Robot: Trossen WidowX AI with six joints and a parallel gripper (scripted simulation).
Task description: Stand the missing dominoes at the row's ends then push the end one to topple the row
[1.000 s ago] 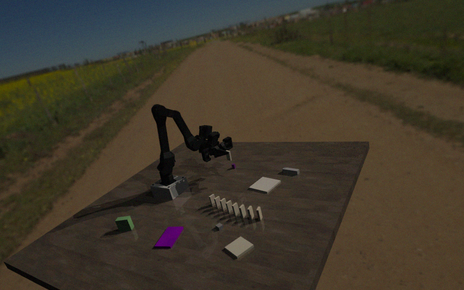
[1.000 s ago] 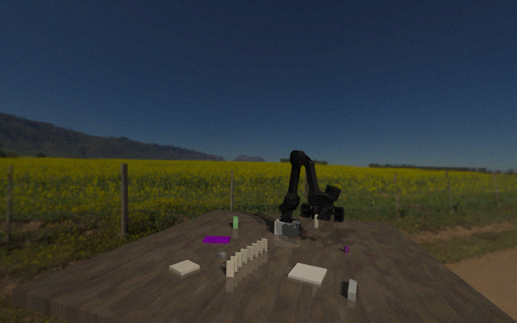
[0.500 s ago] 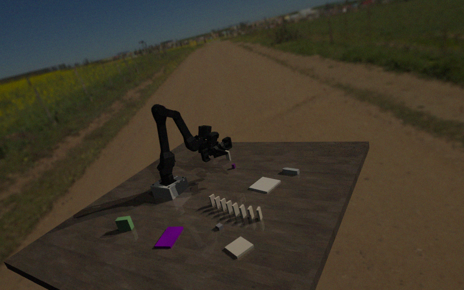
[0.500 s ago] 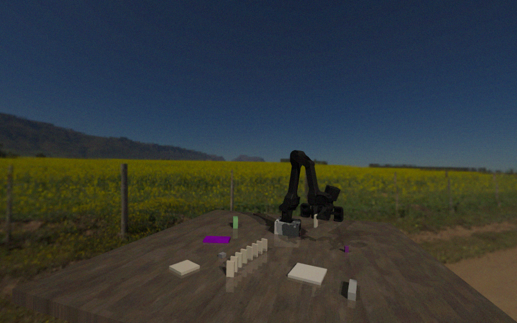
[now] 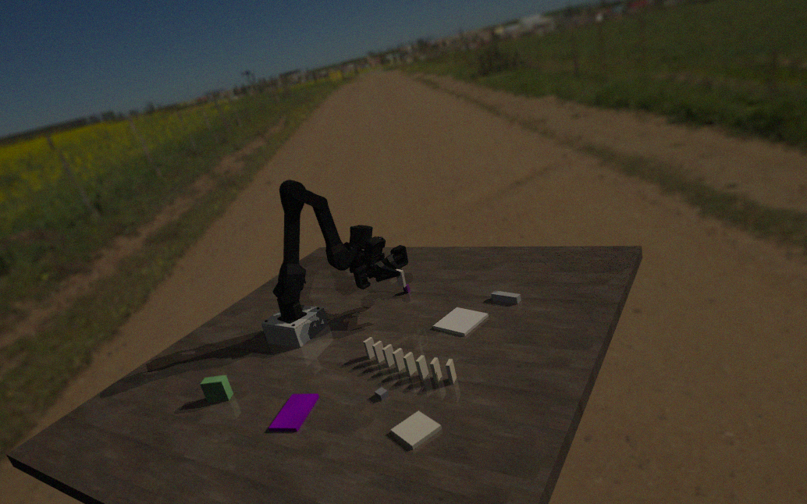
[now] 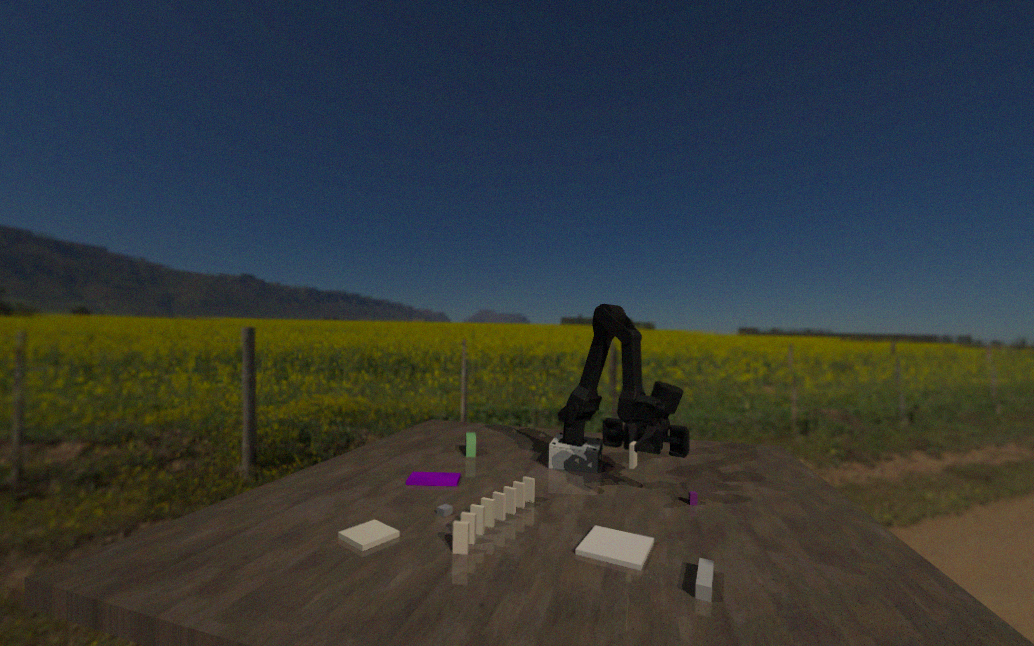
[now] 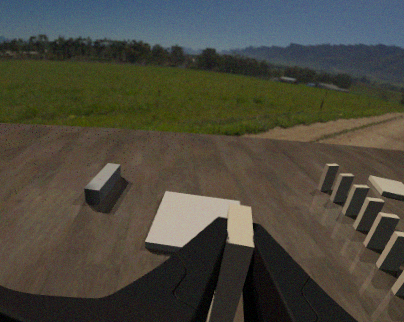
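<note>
My gripper tip is 170 mm short of the white flat plate, 10 mm to the right of it and 130 mm above it. Also, from my gripper tip: small purple cube: 110 mm behind, 110 mm to the left, 120 mm below; then small grey cube: 180 mm ahead, 330 mm to the right, 130 mm below; then purple flat tile: 30 mm ahead, 470 mm to the right, 130 mm below.
</note>
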